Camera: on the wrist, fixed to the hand. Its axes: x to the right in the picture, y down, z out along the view.
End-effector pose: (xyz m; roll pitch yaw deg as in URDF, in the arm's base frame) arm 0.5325 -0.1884 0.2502 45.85 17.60 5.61
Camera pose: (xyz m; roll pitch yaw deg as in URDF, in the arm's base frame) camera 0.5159 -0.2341 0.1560 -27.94 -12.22 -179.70
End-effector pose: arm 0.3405 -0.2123 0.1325 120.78 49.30 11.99
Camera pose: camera 0.2791 -0.1421 0.0822 -95.94 -52.46 -178.69
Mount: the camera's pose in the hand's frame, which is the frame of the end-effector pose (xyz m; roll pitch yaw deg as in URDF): 0.0085 -0.0995 -0.0355 16.56 7.43 -179.80
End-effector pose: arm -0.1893 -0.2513 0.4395 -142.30 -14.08 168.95
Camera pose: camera -0.1871 -0.3098 0.5278 159.70 8.04 -6.63
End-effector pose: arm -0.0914 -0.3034 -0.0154 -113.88 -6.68 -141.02
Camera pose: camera -0.0835 -0.3071 0.0902 131.02 3.45 45.70
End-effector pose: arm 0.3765 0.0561 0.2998 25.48 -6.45 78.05
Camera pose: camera 0.4529 0.0572 0.2264 -9.46 13.23 -105.04
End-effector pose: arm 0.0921 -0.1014 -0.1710 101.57 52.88 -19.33
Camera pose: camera 0.0471 -0.0276 -0.2323 -75.10 -53.54 148.29
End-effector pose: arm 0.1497 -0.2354 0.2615 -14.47 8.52 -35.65
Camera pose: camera 0.0941 -0.3250 0.2508 30.84 -1.37 146.39
